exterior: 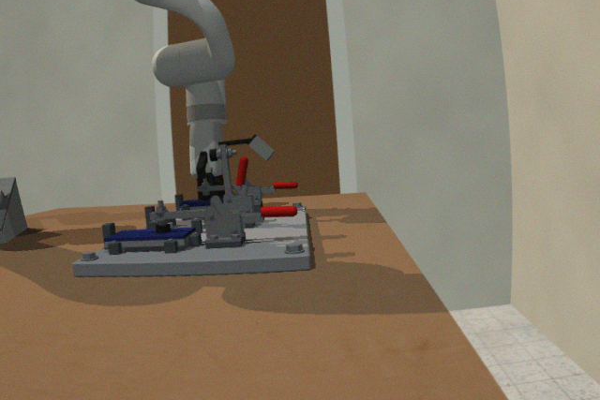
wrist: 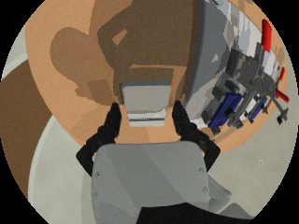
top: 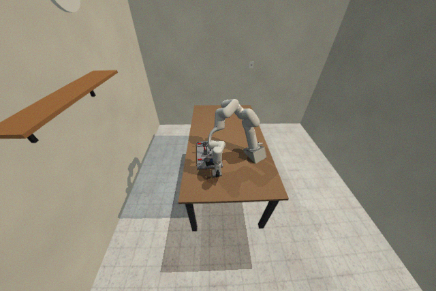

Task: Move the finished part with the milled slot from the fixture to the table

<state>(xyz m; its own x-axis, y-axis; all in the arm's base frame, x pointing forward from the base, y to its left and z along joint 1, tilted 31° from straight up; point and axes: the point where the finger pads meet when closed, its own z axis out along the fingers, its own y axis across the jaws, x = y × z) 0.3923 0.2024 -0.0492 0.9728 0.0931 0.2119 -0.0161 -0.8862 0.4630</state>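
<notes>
Right now the grey finished part is 10 mm behind my hand and 10 mm below it. Also, from my hand: blue blank: 340 mm to the right; grey fixture plate: 50 mm ahead, 240 mm to the right, 10 mm below.
</notes>
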